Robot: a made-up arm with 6 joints. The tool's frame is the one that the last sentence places.
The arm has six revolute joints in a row. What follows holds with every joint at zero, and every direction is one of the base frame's. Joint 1 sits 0.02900 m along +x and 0.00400 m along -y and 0.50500 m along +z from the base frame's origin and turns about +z. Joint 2 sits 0.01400 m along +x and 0.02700 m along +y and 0.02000 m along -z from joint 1 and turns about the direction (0.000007, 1, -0.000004). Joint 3 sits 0.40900 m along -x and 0.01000 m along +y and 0.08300 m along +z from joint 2 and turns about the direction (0.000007, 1, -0.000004). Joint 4 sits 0.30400 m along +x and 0.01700 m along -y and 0.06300 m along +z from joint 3 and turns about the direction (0.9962, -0.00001, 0.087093). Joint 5 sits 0.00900 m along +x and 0.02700 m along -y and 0.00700 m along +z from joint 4 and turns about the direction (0.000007, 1, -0.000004). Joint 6 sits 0.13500 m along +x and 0.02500 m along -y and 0.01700 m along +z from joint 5 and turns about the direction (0.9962, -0.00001, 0.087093). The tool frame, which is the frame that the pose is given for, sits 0.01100 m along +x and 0.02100 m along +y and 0.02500 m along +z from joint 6; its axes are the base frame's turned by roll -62.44, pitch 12.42 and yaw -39.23 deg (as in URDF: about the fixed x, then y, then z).
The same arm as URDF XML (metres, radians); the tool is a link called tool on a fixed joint. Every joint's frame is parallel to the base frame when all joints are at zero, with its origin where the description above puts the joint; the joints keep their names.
<robot name="arm">
<joint name="tool_joint" type="fixed"><parent link="link6"/><child link="tool"/><origin xyz="0.011 0.021 0.025" rpy="-1.0898 0.2168 -0.6847"/></joint>
<joint name="joint 6" type="continuous"><parent link="link5"/><child link="link6"/><origin xyz="0.135 -0.025 0.017"/><axis xyz="0.9962 0 0.0871"/></joint>
<joint name="joint 5" type="continuous"><parent link="link4"/><child link="link5"/><origin xyz="0.009 -0.027 0.007"/><axis xyz="0 1 0"/></joint>
<joint name="joint 4" type="continuous"><parent link="link3"/><child link="link4"/><origin xyz="0.304 -0.017 0.063"/><axis xyz="0.9962 0 0.0871"/></joint>
<joint name="joint 3" type="continuous"><parent link="link2"/><child link="link3"/><origin xyz="-0.409 0.01 0.083"/><axis xyz="0 1 0"/></joint>
<joint name="joint 2" type="continuous"><parent link="link1"/><child link="link2"/><origin xyz="0.014 0.027 -0.02"/><axis xyz="0 1 0"/></joint>
<joint name="joint 1" type="continuous"><parent link="base"/><child link="link1"/><origin xyz="0.029 -0.004 0.505"/><axis xyz="0 0 1"/></joint>
<link name="base"/>
<link name="link1"/>
<link name="link2"/>
<link name="link3"/>
<link name="link4"/>
<link name="link5"/>
<link name="link6"/>
<link name="tool"/>
</robot>

